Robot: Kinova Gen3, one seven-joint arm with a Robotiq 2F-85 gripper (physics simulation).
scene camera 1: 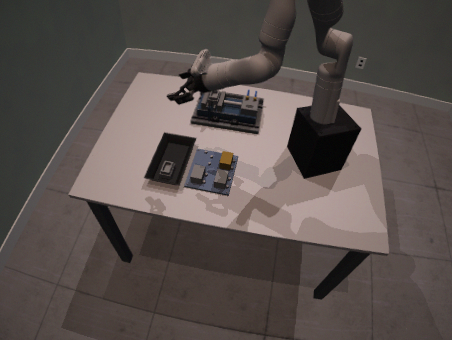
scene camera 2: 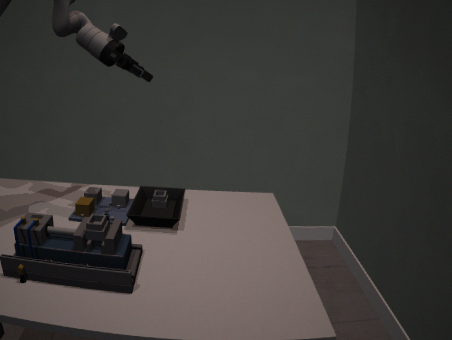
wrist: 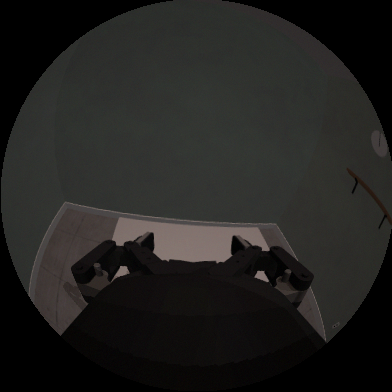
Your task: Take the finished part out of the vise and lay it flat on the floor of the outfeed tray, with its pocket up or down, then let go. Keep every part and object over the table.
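Frame: origin at the arm's base, x ahead, y left, z up, level; metres.
Where they show: gripper, fingertip midpoint: [scene camera 1: 174, 86] [scene camera 2: 147, 77] [wrist: 192, 243]; arm's base, link origin: [scene camera 1: 322, 116].
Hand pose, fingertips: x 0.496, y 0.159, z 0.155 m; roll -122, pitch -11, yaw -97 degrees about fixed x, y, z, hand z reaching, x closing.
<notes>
Things, the pixels of their centre, and the offset from my fingertips.
- finished part, body centre: [scene camera 2: 96, 226] [scene camera 1: 214, 96] 0.056 m back, 0.316 m right, 0.288 m down
- vise, body centre: [scene camera 2: 71, 244] [scene camera 1: 228, 106] 0.119 m back, 0.322 m right, 0.336 m down
- grey pocketed part, body centre: [scene camera 2: 160, 198] [scene camera 1: 167, 169] 0.039 m ahead, 0.062 m left, 0.356 m down
- blue plate, body centre: [scene camera 2: 103, 209] [scene camera 1: 212, 170] 0.125 m back, 0.011 m left, 0.381 m down
- orange block, body centre: [scene camera 2: 85, 206] [scene camera 1: 226, 160] 0.171 m back, 0.035 m right, 0.359 m down
- low grey rail, body centre: [scene camera 2: 61, 269] [scene camera 1: 231, 96] 0.117 m back, 0.411 m right, 0.350 m down
The finished part [scene camera 1: 214, 94] [scene camera 2: 97, 226], grey with a pocket in its top, sits between the jaws of the vise [scene camera 1: 235, 113] [scene camera 2: 72, 251], which has a blue body and stands near the back of the table in the scene camera 1 view. The black outfeed tray [scene camera 1: 176, 149] [scene camera 2: 153, 220] stands apart from the vise and has sloping walls. Another grey pocketed part [scene camera 1: 167, 168] [scene camera 2: 160, 199] lies inside it. My gripper [scene camera 1: 178, 86] [scene camera 2: 147, 76] [wrist: 192, 243] is open and empty, high above the table, tilted outward and down. The vise does not show in the wrist view.
A blue plate [scene camera 1: 205, 186] beside the tray bears two grey blocks [scene camera 1: 198, 174] [scene camera 1: 221, 179] and an orange block [scene camera 1: 226, 160] [scene camera 2: 84, 206]. The black robot base [scene camera 1: 322, 147] stands at the right in the scene camera 1 view. A low grey rail [scene camera 2: 70, 272] runs along the vise's base.
</notes>
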